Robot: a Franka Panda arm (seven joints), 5 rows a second.
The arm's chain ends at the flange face. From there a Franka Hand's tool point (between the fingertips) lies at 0.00 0.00 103.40 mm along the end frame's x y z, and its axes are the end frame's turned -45 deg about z.
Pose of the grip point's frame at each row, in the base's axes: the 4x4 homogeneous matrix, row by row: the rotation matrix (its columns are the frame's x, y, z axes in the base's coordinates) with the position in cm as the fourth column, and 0 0 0 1 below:
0.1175, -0.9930, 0.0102, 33.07; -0.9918, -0.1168, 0.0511, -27.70; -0.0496, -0.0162, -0.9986, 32.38; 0, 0, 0, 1
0.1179, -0.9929, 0.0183, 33.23; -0.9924, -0.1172, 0.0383, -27.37; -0.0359, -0.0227, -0.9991, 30.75; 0, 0, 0, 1
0.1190, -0.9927, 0.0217, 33.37; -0.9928, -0.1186, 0.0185, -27.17; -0.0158, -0.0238, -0.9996, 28.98; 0, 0, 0, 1
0.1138, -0.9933, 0.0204, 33.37; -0.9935, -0.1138, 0.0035, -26.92; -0.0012, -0.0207, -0.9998, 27.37; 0, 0, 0, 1
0.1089, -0.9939, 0.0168, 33.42; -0.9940, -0.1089, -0.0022, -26.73; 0.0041, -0.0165, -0.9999, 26.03; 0, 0, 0, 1
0.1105, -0.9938, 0.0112, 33.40; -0.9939, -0.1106, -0.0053, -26.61; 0.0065, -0.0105, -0.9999, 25.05; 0, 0, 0, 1
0.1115, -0.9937, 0.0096, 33.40; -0.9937, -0.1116, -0.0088, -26.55; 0.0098, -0.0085, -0.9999, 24.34; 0, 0, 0, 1
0.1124, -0.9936, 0.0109, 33.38; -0.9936, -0.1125, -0.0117, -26.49; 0.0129, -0.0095, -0.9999, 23.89; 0, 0, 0, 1
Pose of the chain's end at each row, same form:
-0.6191, -0.7852, 0.0102, 32.96; -0.7839, 0.6187, 0.0511, -28.23; -0.0465, 0.0236, -0.9986, 42.71; 0, 0, 0, 1
-0.6187, -0.7855, 0.0183, 33.04; -0.7846, 0.6189, 0.0383, -27.77; -0.0414, 0.0093, -0.9991, 41.08; 0, 0, 0, 1
-0.6178, -0.7861, 0.0217, 33.15; -0.7859, 0.6182, 0.0185, -27.36; -0.0280, -0.0057, -0.9996, 39.32; 0, 0, 0, 1
-0.6219, -0.7828, 0.0204, 33.16; -0.7830, 0.6220, 0.0035, -26.96; -0.0155, -0.0138, -0.9998, 37.71; 0, 0, 0, 1
-0.6258, -0.7798, 0.0168, 33.25; -0.7799, 0.6259, -0.0022, -26.71; -0.0088, -0.0146, -0.9999, 36.37; 0, 0, 0, 1
-0.6246, -0.7809, 0.0112, 33.28; -0.7810, 0.6246, -0.0053, -26.56; -0.0028, -0.0120, -0.9999, 35.39; 0, 0, 0, 1
-0.6238, -0.7815, 0.0096, 33.30; -0.7816, 0.6237, -0.0088, -26.46; 0.0009, -0.0129, -0.9999, 34.68; 0, 0, 0, 1
-0.6231, -0.7821, 0.0109, 33.27; -0.7821, 0.6230, -0.0117, -26.37; 0.0024, -0.0158, -0.9999, 34.23; 0, 0, 0, 1

